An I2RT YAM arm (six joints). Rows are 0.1 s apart.
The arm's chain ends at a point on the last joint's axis. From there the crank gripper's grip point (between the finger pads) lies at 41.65 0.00 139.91 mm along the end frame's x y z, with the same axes.
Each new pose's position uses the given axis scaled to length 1; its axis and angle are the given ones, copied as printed.
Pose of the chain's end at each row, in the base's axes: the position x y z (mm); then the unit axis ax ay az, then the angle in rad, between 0 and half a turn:
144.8 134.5 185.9 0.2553 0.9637 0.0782 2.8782
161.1 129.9 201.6 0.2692 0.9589 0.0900 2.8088
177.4 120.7 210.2 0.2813 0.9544 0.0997 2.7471
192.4 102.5 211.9 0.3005 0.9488 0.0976 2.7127
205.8 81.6 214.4 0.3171 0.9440 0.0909 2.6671
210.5 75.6 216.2 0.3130 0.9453 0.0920 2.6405
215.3 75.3 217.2 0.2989 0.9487 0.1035 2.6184
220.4 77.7 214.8 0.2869 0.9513 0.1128 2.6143
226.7 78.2 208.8 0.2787 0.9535 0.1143 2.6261
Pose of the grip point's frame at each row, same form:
150.5 166.9 43.7 0.2553 0.9637 0.0782 2.8782
178.0 163.2 60.5 0.2692 0.9589 0.0900 2.8088
204.2 154.3 70.7 0.2813 0.9544 0.0997 2.7471
224.7 134.1 73.1 0.3005 0.9488 0.0976 2.7127
244.6 109.3 76.4 0.3171 0.9440 0.0909 2.6671
252.7 102.4 79.1 0.3130 0.9453 0.0920 2.6405
260.6 104.2 81.5 0.2989 0.9487 0.1035 2.6184
266.2 109.0 79.8 0.2869 0.9513 0.1128 2.6143
270.6 110.5 73.4 0.2787 0.9535 0.1143 2.6261

